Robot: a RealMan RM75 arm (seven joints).
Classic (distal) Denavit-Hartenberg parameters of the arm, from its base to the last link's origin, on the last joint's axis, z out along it. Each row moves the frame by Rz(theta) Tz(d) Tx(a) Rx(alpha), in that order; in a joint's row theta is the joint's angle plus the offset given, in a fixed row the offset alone. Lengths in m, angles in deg.
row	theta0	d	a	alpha
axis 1	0	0.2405	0	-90
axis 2	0	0	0	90
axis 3	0	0.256	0	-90
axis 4	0	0	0	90
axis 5	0	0.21	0	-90
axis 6	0	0	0	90
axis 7	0	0.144	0	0
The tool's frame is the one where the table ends.
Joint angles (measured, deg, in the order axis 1, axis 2, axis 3, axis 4, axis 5, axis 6, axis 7), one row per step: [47.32 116.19 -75.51 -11.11 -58.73 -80.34 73.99]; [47.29 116.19 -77.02 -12.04 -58.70 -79.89 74.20]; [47.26 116.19 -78.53 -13.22 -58.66 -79.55 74.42]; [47.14 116.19 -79.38 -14.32 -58.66 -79.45 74.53]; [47.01 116.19 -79.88 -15.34 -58.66 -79.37 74.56]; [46.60 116.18 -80.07 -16.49 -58.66 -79.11 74.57]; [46.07 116.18 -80.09 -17.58 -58.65 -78.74 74.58]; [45.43 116.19 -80.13 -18.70 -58.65 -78.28 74.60]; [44.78 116.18 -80.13 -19.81 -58.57 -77.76 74.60]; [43.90 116.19 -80.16 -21.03 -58.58 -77.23 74.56]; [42.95 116.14 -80.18 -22.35 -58.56 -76.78 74.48]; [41.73 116.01 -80.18 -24.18 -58.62 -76.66 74.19]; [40.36 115.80 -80.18 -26.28 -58.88 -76.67 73.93]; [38.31 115.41 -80.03 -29.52 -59.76 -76.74 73.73]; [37.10 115.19 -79.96 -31.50 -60.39 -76.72 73.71]
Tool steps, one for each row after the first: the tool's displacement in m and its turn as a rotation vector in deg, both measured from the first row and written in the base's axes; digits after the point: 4 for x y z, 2 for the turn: [-0.0020 -0.0007 -0.0021 -0.44 -1.03 0.98]; [-0.0051 -0.0014 -0.0038 -0.81 -1.92 2.25]; [-0.0080 -0.0019 -0.0040 -0.87 -2.31 3.33]; [-0.0108 -0.0019 -0.0036 -0.71 -2.48 4.25]; [-0.0120 -0.0015 -0.0023 -0.21 -2.55 4.74]; [-0.0123 -0.0009 -0.0008 0.42 -2.56 4.90]; [-0.0118 -0.0005 0.0006 1.06 -2.63 4.91]; [-0.0112 0.0001 0.0024 1.82 -2.67 4.83]; [-0.0094 0.0001 0.0040 2.59 -2.79 4.68]; [-0.0076 0.0000 0.0064 3.45 -2.88 4.60]; [-0.0060 -0.0009 0.0103 4.59 -2.90 5.10]; [-0.0042 -0.0023 0.0149 5.73 -3.06 5.83]; [-0.0011 -0.0048 0.0221 7.30 -3.65 7.03]; [0.0006 -0.0065 0.0262 8.16 -4.14 7.74]
